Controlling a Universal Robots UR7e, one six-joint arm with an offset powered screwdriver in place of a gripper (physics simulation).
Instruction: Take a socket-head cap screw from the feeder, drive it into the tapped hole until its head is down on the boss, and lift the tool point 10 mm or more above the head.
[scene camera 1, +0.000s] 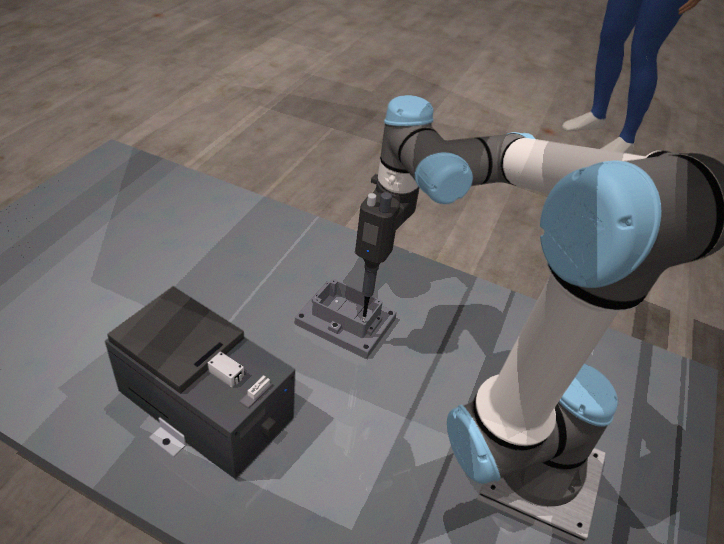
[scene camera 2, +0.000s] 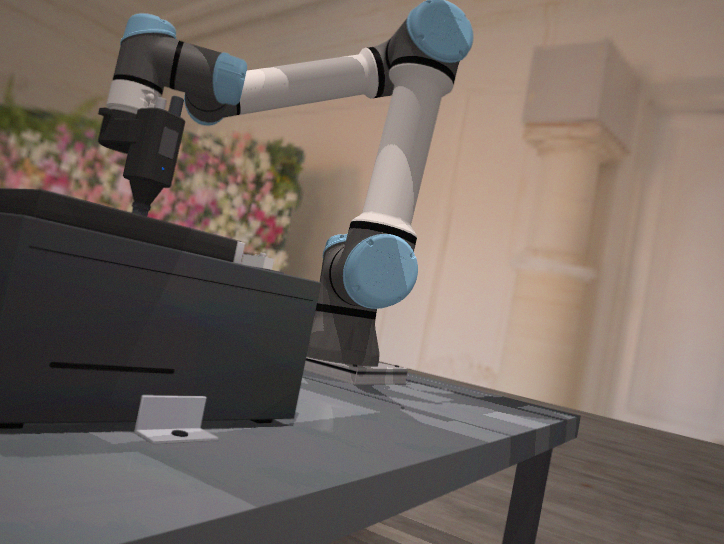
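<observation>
My screwdriver (scene camera 1: 365, 314) points down at the near right corner boss of the grey open housing (scene camera 1: 336, 314). Its thin dark bit ends at or just above that corner. A small bright spot shows at the tip; it is too small to tell whether it is a screw on the bit or one in the hole. In scene camera 2, the screwdriver's black body (scene camera 2: 153, 146) shows, while its tip and the housing are hidden behind the feeder. The feeder (scene camera 1: 263, 424) (scene camera 2: 158, 327) is a dark box, with a white block (scene camera 1: 225, 366) and a small pale screw outlet (scene camera 1: 258, 386) on top.
The arm's base stands on a metal plate (scene camera 1: 541, 507) (scene camera 2: 380, 375) at the right of the grey table (scene camera 1: 234, 514) (scene camera 2: 351, 467). A small bracket (scene camera 1: 167, 439) (scene camera 2: 172, 415) sits at the feeder's side. A person's legs (scene camera 1: 629, 70) show beyond the table.
</observation>
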